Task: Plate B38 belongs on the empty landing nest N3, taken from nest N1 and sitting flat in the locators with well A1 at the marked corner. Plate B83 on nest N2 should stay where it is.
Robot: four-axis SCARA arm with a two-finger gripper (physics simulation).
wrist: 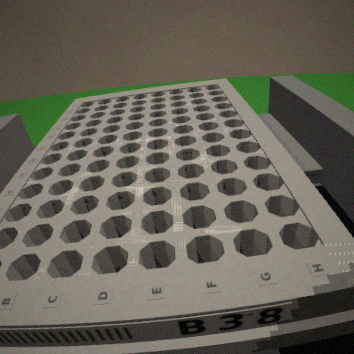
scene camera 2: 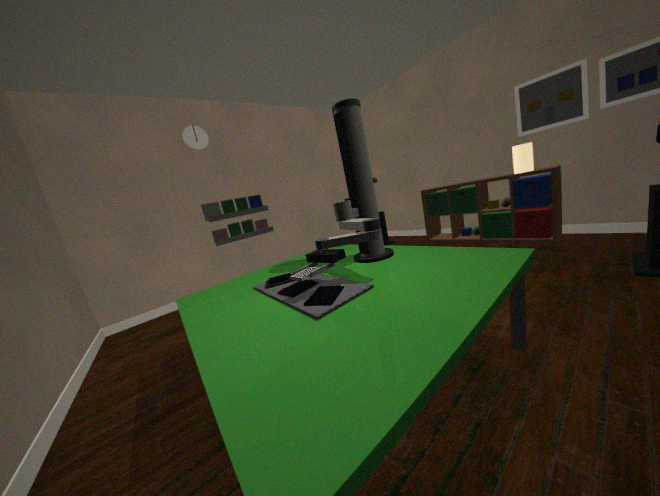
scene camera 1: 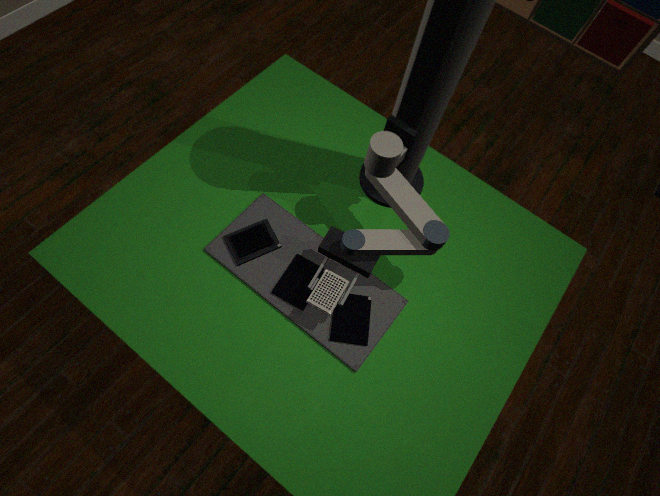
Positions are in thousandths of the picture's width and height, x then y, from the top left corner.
The gripper (scene camera 1: 492, 600) holds a pale perforated plate (scene camera 1: 499, 584), clear of everything else.
The pale perforated plate also shows in the wrist view (wrist: 482, 600). The gripper shows as well in the wrist view (wrist: 411, 326).
